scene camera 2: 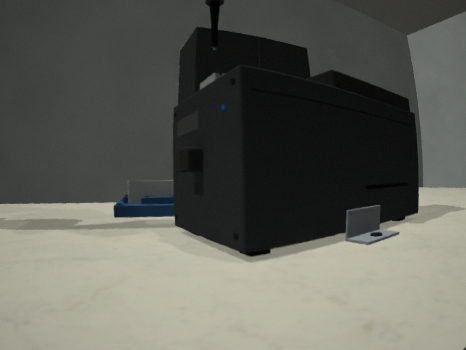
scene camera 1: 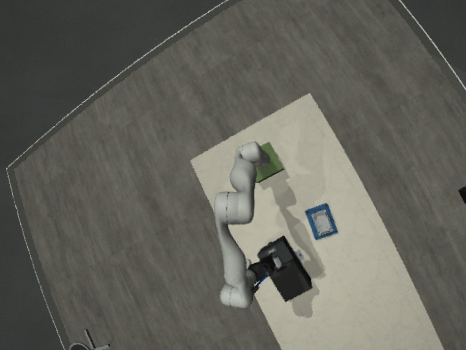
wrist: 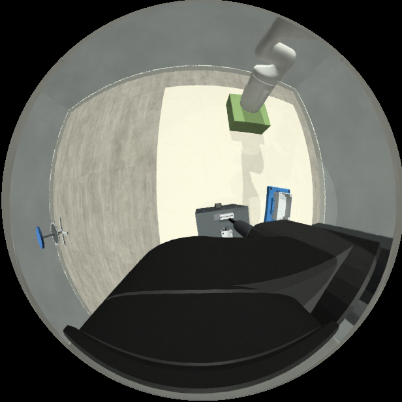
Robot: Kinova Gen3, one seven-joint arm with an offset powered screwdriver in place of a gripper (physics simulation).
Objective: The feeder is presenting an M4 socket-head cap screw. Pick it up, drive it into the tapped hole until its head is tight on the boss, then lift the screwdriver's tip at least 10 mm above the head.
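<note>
My screwdriver point(scene camera 2: 215, 48) point(wrist: 231, 220) points down above the front part of the black screw feeder point(scene camera 1: 295, 282) point(scene camera 2: 320, 150) point(wrist: 207, 217). In scene camera 2 a gap shows between its dark tip and the light block point(scene camera 2: 210, 79) on the feeder. I see no screw on the tip; the tip is small. In scene camera 1 the tip cannot be made out beside the dark tool body. The screw in the feeder is too small to see. A light grey housing point(scene camera 1: 322, 222) point(scene camera 2: 150, 190) point(wrist: 282, 205) sits in a blue fixture point(scene camera 1: 311, 223) point(scene camera 2: 145, 210) point(wrist: 268, 205); its boss and tapped hole cannot be made out.
A tall black block point(scene camera 2: 250, 50) rises from the feeder's top behind the light block. A small grey angle bracket point(scene camera 2: 363, 222) stands beside the feeder. The arm's base is on a green block point(scene camera 1: 272, 162) point(wrist: 247, 127) at the far end of the pale table point(scene camera 1: 350, 280) point(wrist: 200, 150).
</note>
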